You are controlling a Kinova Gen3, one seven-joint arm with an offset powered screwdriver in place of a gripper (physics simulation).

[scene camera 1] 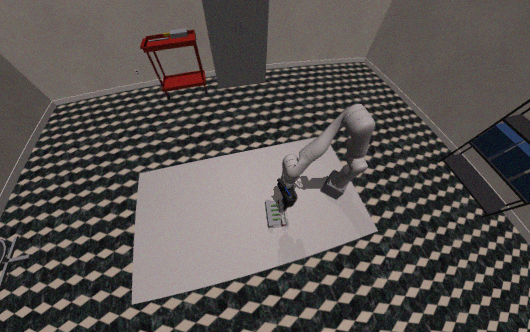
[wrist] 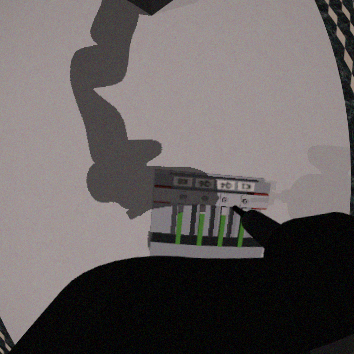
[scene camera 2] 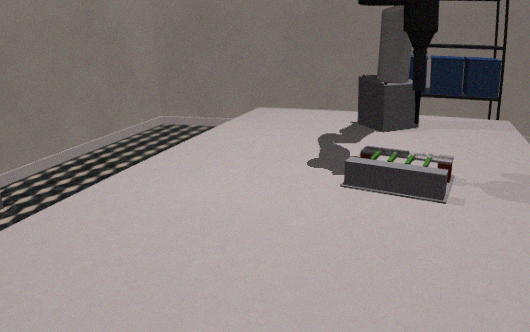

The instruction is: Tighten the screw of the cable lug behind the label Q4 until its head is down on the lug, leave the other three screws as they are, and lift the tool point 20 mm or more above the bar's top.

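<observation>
I see a grey wall (scene camera 2: pixel 414 180), and from the wrist I see the same grey wall (wrist: pixel 160 243) as well.
</observation>
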